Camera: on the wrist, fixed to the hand. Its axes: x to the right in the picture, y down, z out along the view.
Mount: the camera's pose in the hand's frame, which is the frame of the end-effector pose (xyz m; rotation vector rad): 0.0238 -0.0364 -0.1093 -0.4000 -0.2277 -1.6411
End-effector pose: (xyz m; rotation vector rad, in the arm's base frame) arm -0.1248 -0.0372 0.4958 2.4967 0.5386 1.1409
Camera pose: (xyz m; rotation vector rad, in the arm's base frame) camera -0.2019 0.0219 0.5622 1.0562 1.5765 0.1999
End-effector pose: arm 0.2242 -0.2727 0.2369 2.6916 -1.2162 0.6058
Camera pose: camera 0.2319 -0.2349 0.3480 2.3508 0.8979 -0.1974
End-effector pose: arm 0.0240 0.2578 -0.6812 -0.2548 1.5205 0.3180
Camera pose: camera -0.0644 0.1858 -0.7103 -1.5693 0.6240 -0.6562
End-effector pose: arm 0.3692 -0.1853 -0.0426 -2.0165 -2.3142 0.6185
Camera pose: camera 0.3592 -0.1348 0.0632 -0.3999 3.0267 -0.1851
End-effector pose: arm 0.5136 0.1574 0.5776 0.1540 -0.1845 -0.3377
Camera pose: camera 0.5466 0.1283 0.4685 -0.1745 -0.1761 -2.0162
